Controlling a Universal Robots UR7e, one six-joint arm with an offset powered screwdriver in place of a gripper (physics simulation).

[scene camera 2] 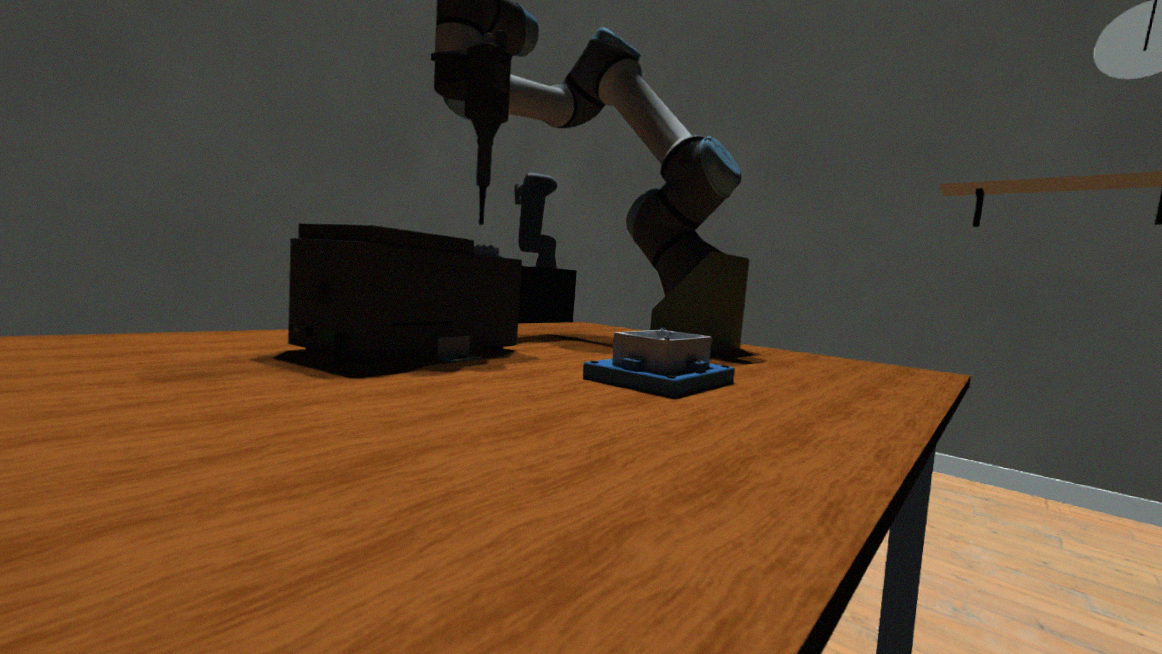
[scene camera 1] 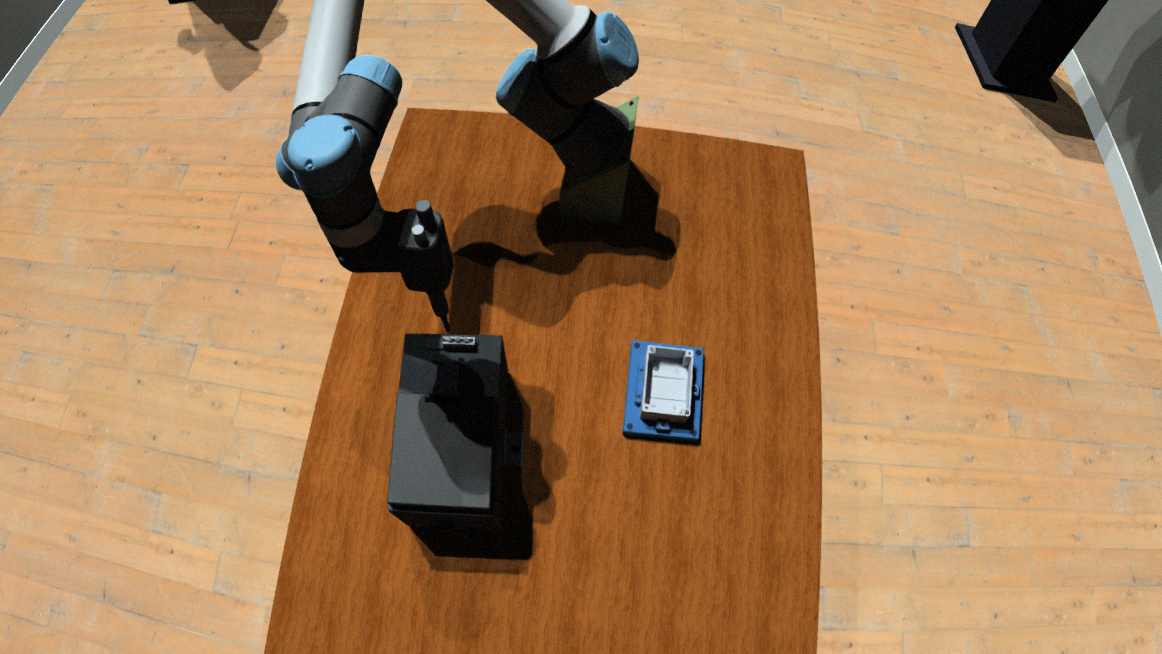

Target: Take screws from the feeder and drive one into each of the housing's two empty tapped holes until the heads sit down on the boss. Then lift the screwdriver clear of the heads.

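Note:
My screwdriver (scene camera 1: 448, 328) (scene camera 2: 481, 222) points down, its tip a little above the front end of the feeder, near the small light screw strip (scene camera 1: 458, 342) (scene camera 2: 486, 251). A gap shows between tip and strip in scene camera 2. The tip is too small and dark to tell whether it bears a screw. The feeder (scene camera 1: 439, 475) (scene camera 2: 390, 304) is a large dark box. The light grey open housing (scene camera 1: 665, 415) (scene camera 2: 657, 354) sits upright on the blue fixture (scene camera 1: 631, 424) (scene camera 2: 642, 383), apart from the feeder. Its corner bosses show, but their holes are too small to read.
The arm's base stands on a greenish angled mount (scene camera 1: 593, 194) (scene camera 2: 711, 300) at the back of the wooden table (scene camera 1: 731, 528) (scene camera 2: 487, 519). A second, small robot arm (scene camera 2: 532, 215) stands on a dark pedestal (scene camera 2: 548, 294) beyond the table.

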